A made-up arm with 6 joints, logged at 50 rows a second.
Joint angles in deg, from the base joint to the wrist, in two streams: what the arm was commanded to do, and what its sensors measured. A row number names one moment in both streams.
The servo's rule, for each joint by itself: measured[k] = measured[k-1] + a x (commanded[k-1-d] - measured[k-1]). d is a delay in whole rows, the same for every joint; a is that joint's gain. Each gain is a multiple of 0.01, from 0.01 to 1. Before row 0 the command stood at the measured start. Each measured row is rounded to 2 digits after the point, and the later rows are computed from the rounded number. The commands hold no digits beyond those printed.
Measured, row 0:
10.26, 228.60, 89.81, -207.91, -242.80, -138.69
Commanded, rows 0 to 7:
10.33, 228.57, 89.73, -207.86, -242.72, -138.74
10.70, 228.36, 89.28, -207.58, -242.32, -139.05
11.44, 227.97, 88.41, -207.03, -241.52, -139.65
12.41, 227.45, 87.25, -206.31, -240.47, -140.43
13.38, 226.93, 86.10, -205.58, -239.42, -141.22
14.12, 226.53, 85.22, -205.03, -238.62, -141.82
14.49, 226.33, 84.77, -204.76, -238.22, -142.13
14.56, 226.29, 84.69, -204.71, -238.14, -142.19
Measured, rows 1 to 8:
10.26, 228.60, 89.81, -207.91, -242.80, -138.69
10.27, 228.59, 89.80, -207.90, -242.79, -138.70
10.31, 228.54, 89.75, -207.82, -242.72, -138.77
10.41, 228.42, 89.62, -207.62, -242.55, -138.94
10.59, 228.22, 89.38, -207.29, -242.26, -139.22
10.84, 227.95, 89.05, -206.86, -241.86, -139.60
11.14, 227.65, 88.67, -206.40, -241.41, -140.02
11.44, 227.37, 88.28, -205.99, -240.96, -140.42
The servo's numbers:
d 1
a 0.09 0.21 0.10 0.25 0.14 0.19

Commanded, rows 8 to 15:
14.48, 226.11, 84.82, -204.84, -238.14, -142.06
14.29, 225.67, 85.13, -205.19, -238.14, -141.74
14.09, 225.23, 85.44, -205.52, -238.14, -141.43
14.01, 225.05, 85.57, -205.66, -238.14, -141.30
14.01, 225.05, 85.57, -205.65, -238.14, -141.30
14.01, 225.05, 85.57, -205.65, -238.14, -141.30
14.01, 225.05, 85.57, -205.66, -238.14, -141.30
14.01, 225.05, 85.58, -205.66, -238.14, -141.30
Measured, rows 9 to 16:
11.72, 227.14, 87.92, -205.67, -240.57, -140.76
11.97, 226.92, 87.61, -205.46, -240.23, -141.01
12.18, 226.66, 87.36, -205.39, -239.94, -141.15
12.35, 226.36, 87.17, -205.42, -239.69, -141.20
12.50, 226.08, 87.01, -205.48, -239.47, -141.22
12.64, 225.86, 86.87, -205.52, -239.28, -141.24
12.76, 225.69, 86.74, -205.55, -239.12, -141.25
12.87, 225.56, 86.62, -205.58, -238.98, -141.26

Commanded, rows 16 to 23:
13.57, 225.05, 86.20, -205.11, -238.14, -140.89
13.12, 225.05, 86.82, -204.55, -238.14, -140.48
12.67, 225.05, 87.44, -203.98, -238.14, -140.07
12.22, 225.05, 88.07, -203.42, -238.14, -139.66
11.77, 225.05, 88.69, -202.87, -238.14, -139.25
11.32, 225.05, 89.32, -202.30, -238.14, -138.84
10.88, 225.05, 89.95, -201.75, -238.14, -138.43
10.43, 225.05, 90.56, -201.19, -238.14, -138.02
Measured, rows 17 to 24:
12.97, 225.45, 86.52, -205.60, -238.86, -141.27
13.02, 225.37, 86.49, -205.48, -238.76, -141.20
13.03, 225.30, 86.52, -205.25, -238.67, -141.06
13.00, 225.25, 86.61, -204.93, -238.60, -140.87
12.93, 225.21, 86.76, -204.55, -238.54, -140.64
12.83, 225.18, 86.95, -204.13, -238.48, -140.38
12.69, 225.15, 87.19, -203.67, -238.43, -140.09
12.53, 225.13, 87.47, -203.19, -238.39, -139.77

